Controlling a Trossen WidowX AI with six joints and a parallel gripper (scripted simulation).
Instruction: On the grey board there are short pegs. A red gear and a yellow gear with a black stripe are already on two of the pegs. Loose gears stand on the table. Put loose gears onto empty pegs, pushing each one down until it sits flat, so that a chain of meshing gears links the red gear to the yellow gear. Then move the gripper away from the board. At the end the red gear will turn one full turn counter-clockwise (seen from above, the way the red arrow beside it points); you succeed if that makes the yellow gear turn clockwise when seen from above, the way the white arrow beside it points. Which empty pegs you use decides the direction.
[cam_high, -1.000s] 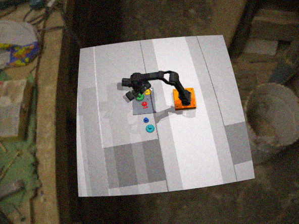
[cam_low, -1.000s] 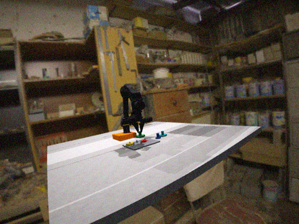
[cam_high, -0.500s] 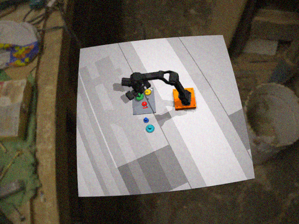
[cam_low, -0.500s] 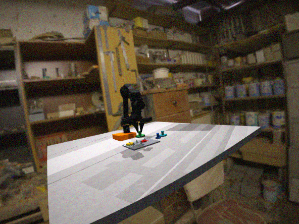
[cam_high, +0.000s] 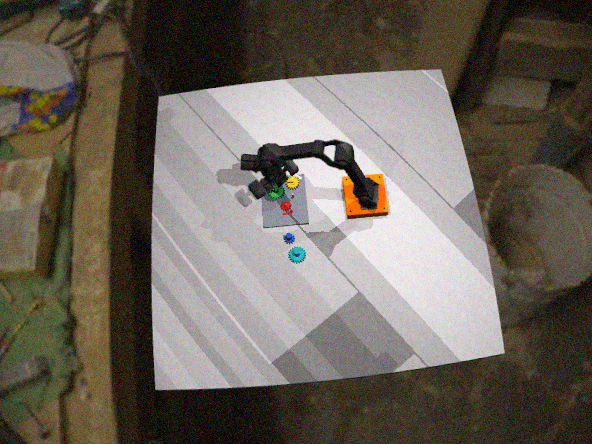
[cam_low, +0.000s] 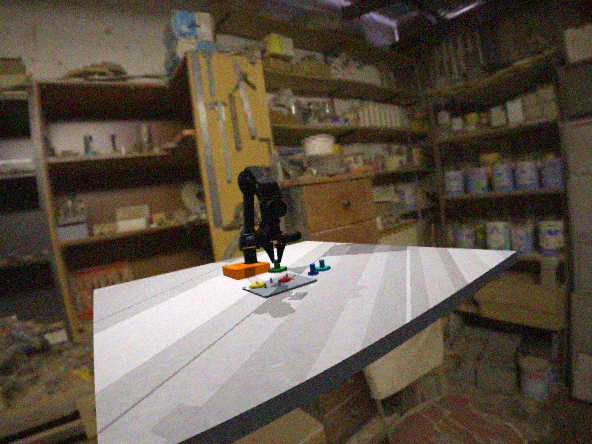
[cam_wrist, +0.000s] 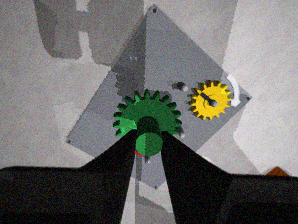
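Now: the red gear 70 mm below my gripper tip, 40 mm to the left of it and 30 mm behind it. Also, from my gripper tip: white arrow 80 mm to the right, 80 mm below, 80 mm behind; then yellow gear 70 mm below, 60 mm to the right, 60 mm behind; then green gear 10 mm below.
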